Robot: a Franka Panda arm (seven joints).
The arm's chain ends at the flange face. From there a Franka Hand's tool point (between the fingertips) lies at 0.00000 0.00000 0.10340 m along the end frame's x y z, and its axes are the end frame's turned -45 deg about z.
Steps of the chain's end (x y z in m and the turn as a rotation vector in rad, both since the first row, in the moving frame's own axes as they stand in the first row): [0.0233 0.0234 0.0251 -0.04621 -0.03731 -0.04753]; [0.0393 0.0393 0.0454 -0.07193 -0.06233 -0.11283]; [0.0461 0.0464 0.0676 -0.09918 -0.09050 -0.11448]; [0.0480 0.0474 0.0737 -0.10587 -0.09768 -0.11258]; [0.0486 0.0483 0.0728 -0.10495 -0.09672 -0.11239]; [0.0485 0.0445 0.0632 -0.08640 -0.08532 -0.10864]
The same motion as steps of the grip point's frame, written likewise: [-0.0062 0.0338 0.0249 -0.00629 -0.05906 -0.04753]; [-0.0097 0.0568 0.0449 -0.00679 -0.09494 -0.11283]; [-0.0140 0.0668 0.0667 -0.00614 -0.13412 -0.11448]; [-0.0143 0.0689 0.0726 -0.00579 -0.14393 -0.11258]; [-0.0144 0.0699 0.0717 -0.00582 -0.14260 -0.11239]; [-0.0097 0.0665 0.0624 -0.00076 -0.12142 -0.10864]
